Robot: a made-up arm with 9 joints. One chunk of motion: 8 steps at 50 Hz.
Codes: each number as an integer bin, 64 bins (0 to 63) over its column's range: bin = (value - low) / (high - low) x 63, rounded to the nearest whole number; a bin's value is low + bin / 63 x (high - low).
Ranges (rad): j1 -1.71..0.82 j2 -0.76..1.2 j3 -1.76..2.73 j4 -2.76..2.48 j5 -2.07..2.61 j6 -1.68..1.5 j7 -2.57..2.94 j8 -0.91..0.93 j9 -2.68..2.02
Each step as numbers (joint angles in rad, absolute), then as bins.
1 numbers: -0.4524 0.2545 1.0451 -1.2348 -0.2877 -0.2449 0.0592 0.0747 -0.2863
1 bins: 31 33 39 18 24 28 30 34 32
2 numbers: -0.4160 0.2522 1.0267 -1.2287 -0.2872 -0.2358 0.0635 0.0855 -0.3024
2 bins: 32 33 39 18 24 29 30 34 32
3 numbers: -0.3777 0.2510 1.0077 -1.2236 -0.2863 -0.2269 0.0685 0.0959 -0.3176
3 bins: 33 32 39 18 24 29 30 34 32
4 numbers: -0.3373 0.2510 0.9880 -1.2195 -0.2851 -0.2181 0.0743 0.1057 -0.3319
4 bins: 34 32 39 19 24 29 30 35 31
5 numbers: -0.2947 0.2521 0.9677 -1.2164 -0.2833 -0.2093 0.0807 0.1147 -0.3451
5 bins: 35 33 38 19 24 29 30 35 31
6 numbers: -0.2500 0.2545 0.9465 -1.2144 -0.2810 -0.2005 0.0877 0.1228 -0.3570
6 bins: 36 33 38 19 24 29 30 35 31
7 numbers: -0.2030 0.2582 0.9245 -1.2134 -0.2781 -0.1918 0.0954 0.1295 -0.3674
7 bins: 38 33 38 19 24 29 30 36 31
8 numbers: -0.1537 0.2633 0.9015 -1.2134 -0.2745 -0.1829 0.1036 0.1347 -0.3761
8 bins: 39 33 37 19 24 30 31 36 31
